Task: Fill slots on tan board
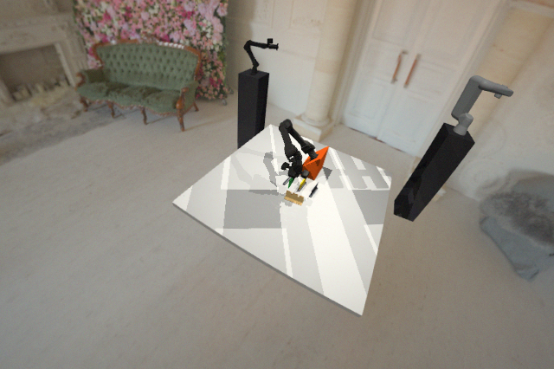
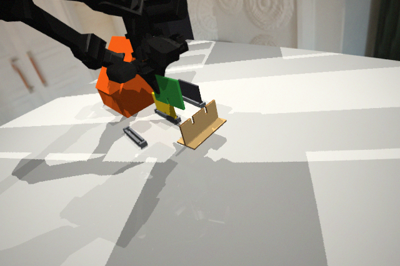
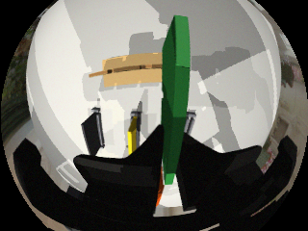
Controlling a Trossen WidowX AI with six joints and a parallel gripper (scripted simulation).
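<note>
Now: gripper tip 6 cm short of the tan board, 5 cm to the right of it and 10 cm above it. The rest, counted from my gripper tip: yellow board 9 cm behind, 6 cm to the left, 10 cm below; green board 3 cm ahead; black board 8 cm behind, 15 cm to the left, 10 cm below.
</note>
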